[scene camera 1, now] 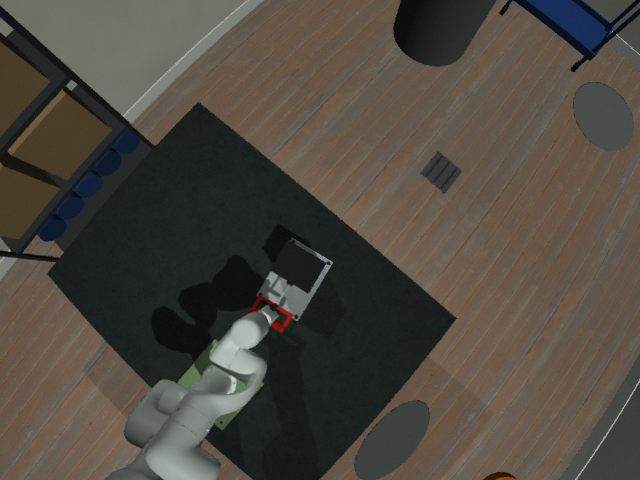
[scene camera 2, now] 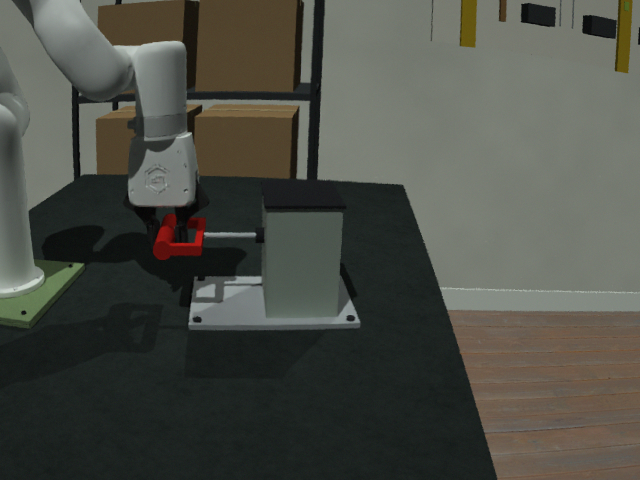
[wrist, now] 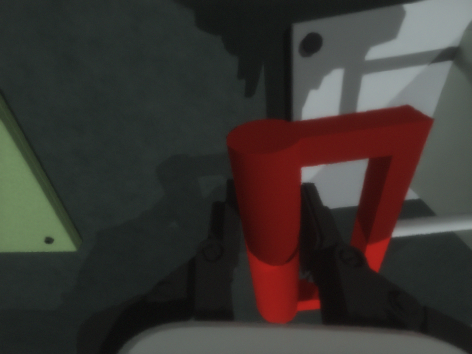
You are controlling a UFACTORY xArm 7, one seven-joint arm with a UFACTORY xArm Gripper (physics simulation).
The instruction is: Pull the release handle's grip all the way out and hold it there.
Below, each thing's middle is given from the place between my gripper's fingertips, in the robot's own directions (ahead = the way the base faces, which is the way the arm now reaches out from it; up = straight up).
My gripper is now 150 mm short of the base plate (scene camera 2: 218, 302), 80 mm above it and 10 mm to the left of it.
